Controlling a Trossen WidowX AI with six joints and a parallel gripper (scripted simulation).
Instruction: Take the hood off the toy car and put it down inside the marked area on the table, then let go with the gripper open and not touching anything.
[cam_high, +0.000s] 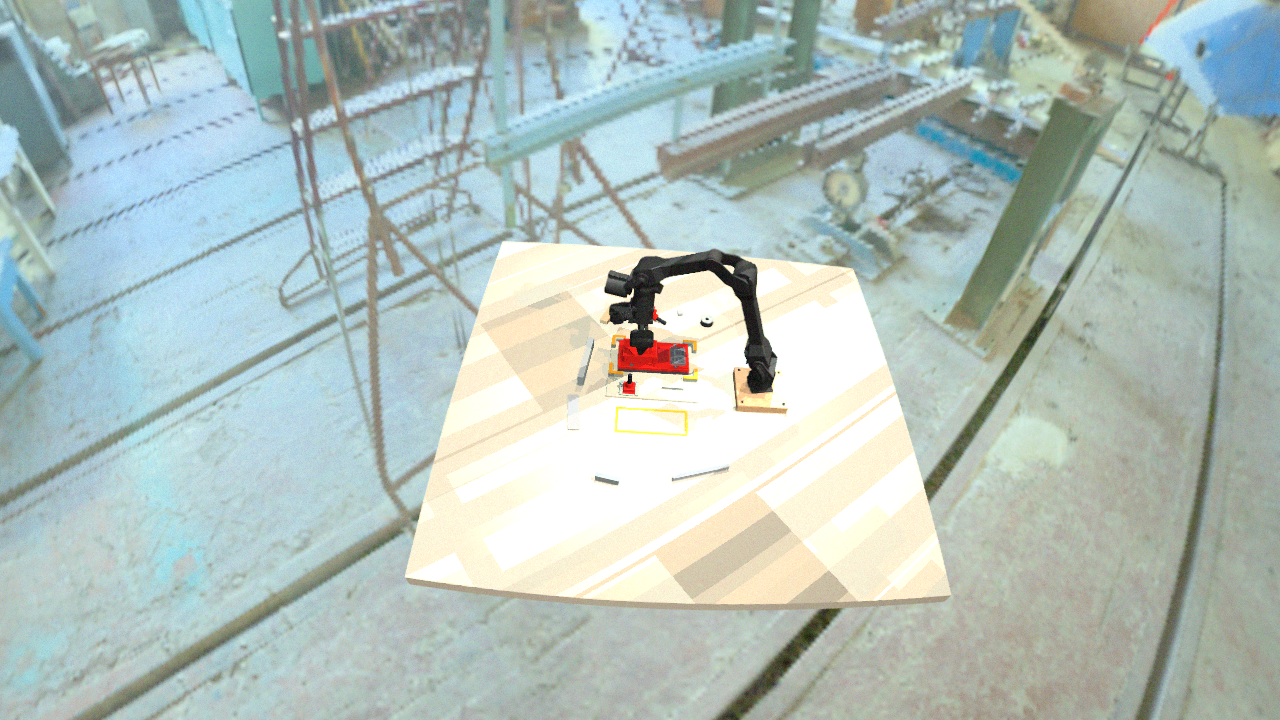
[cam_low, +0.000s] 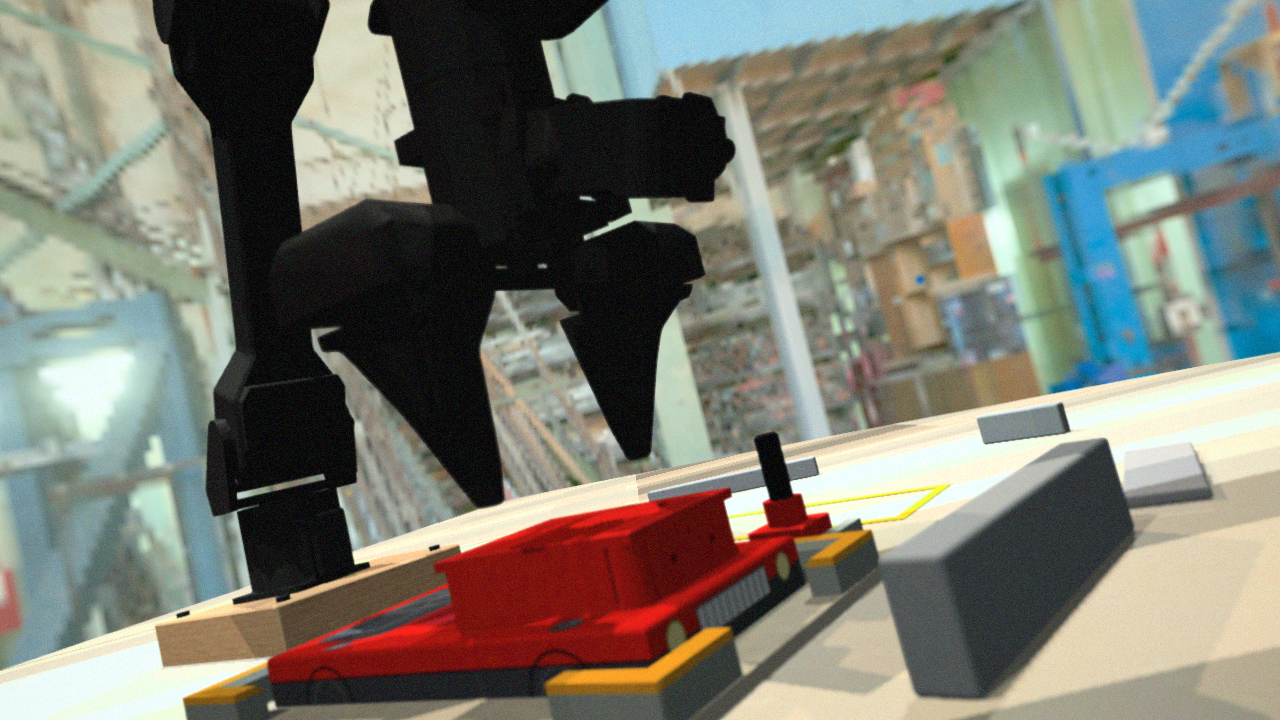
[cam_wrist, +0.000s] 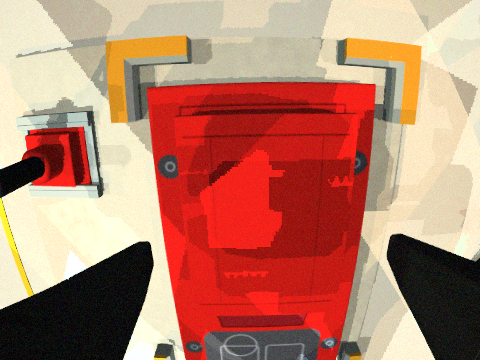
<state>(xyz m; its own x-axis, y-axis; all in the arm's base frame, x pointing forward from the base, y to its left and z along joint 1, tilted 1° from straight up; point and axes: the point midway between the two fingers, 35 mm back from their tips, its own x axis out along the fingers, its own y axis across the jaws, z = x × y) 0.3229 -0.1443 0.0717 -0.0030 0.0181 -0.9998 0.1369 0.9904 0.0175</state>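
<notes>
The hood lies 30 mm below my gripper tip. The rest, counted from my gripper tip: grey engine block 40 mm below, 10 mm to the left; long grey block 150 mm ahead, 50 mm below, 10 mm to the left.
</notes>
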